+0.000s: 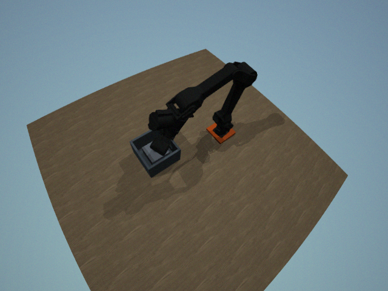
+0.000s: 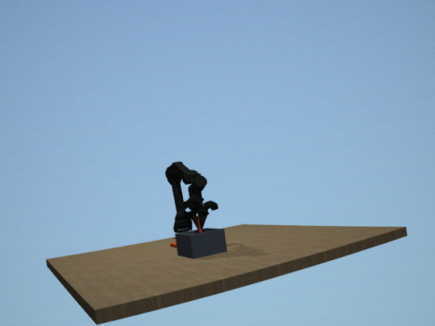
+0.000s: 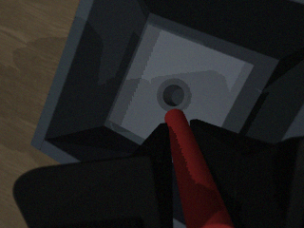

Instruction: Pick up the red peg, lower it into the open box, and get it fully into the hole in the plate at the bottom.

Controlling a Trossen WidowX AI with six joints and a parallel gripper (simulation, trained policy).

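The red peg is 20 mm above my gripper tip, 10 mm to the left of it and 10 mm behind it. The rest, counted from my gripper tip: light grey plate 60 mm below, 20 mm to the right, 20 mm ahead; then dark grey box 80 mm below, 20 mm to the right, 20 mm ahead.
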